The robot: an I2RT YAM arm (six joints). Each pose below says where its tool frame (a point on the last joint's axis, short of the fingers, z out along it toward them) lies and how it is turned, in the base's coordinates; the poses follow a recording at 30 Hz.
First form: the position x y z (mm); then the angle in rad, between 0 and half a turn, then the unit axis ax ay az.
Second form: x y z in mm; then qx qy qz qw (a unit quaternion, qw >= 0). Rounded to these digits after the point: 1 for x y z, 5 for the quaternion.
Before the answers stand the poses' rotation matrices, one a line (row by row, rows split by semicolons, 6 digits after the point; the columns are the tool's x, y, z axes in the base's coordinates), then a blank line. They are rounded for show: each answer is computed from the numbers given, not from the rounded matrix.
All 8 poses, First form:
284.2, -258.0, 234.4, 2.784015, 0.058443, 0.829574, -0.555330
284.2, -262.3, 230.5, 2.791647, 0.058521, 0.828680, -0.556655
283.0, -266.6, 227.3, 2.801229, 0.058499, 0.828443, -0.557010
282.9, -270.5, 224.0, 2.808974, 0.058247, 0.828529, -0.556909
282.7, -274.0, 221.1, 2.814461, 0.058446, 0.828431, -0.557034
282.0, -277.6, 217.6, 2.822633, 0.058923, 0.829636, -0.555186
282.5, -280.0, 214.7, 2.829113, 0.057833, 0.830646, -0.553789
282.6, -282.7, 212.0, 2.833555, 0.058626, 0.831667, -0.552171
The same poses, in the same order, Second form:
-0.930132 0.288268 0.227499; -0.100470 0.396109 -0.912690; -0.353213 -0.871780 -0.339471
-0.932749 0.284898 0.220933; -0.096796 0.392409 -0.914683; -0.347288 -0.874556 -0.338442
-0.935985 0.280093 0.213259; -0.091801 0.390630 -0.915959; -0.339859 -0.876901 -0.339912
-0.938591 0.275715 0.207432; -0.087968 0.390105 -0.916559; -0.333629 -0.878521 -0.341895
-0.940317 0.273260 0.202812; -0.084721 0.389231 -0.917236; -0.329584 -0.879675 -0.342850
-0.942793 0.269398 0.196380; -0.078791 0.392314 -0.916450; -0.323933 -0.879496 -0.348645
-0.945047 0.263997 0.192853; -0.076494 0.394959 -0.915508; -0.317860 -0.879951 -0.353061
-0.946218 0.262632 0.188933; -0.072193 0.397853 -0.914604; -0.315372 -0.879055 -0.357496

284.2, -258.0, 234.4, 0.05751, 0.81635, -0.54648, 0.17784
284.2, -262.3, 230.5, 0.05763, 0.81603, -0.54816, 0.17408
283.0, -266.6, 227.3, 0.05765, 0.81648, -0.54896, 0.16936
282.9, -270.5, 224.0, 0.05744, 0.81710, -0.54922, 0.16554
282.7, -274.0, 221.1, 0.05767, 0.81737, -0.54960, 0.16284
282.0, -277.6, 217.6, 0.05818, 0.81911, -0.54814, 0.15880
282.5, -280.0, 214.7, 0.05713, 0.82053, -0.54704, 0.15560
282.6, -282.7, 212.0, 0.05793, 0.82182, -0.54563, 0.15341

